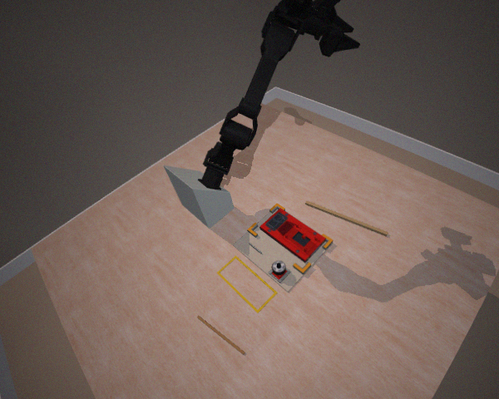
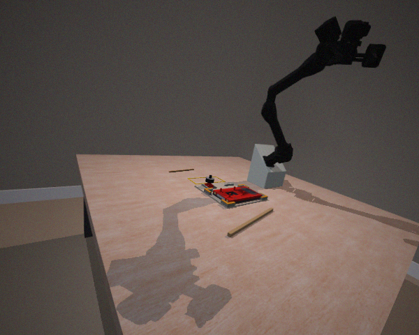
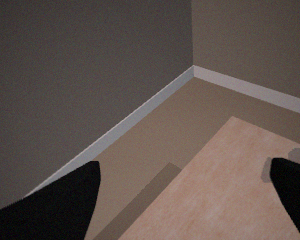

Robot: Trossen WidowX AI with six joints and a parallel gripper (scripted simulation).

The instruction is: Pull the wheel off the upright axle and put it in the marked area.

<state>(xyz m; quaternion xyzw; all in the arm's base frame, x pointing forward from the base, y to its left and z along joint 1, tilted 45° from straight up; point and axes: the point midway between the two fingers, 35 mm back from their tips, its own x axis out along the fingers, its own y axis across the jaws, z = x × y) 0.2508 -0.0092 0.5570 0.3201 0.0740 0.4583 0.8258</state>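
The grey base plate lies 53 cm below my gripper tip, 33 cm to the right of it and 5 cm ahead of it.
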